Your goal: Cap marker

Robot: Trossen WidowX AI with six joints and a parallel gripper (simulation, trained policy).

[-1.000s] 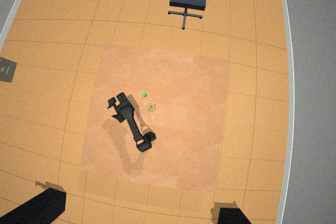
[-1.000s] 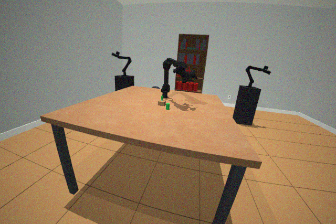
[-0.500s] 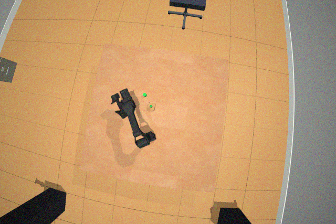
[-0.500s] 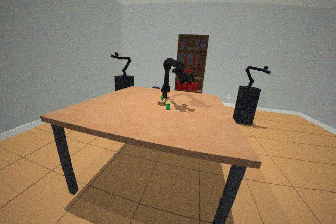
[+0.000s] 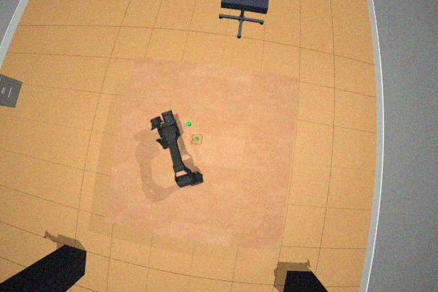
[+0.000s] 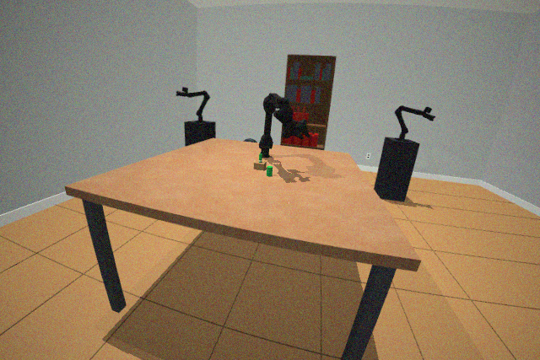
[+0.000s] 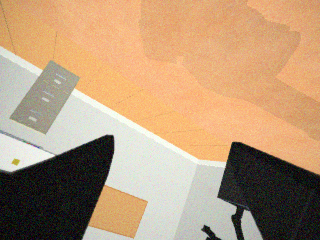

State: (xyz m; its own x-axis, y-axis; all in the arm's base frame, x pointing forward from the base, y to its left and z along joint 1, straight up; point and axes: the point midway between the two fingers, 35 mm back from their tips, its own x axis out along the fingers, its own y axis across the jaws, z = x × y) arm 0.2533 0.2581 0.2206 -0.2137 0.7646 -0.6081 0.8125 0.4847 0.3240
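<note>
The green cap lies 120 mm ahead of my gripper tip, 170 mm to the right of it and 170 mm below it. The rest, counted from my gripper tip: tan holder block: 20 mm ahead, 240 mm to the right, 180 mm below.
</note>
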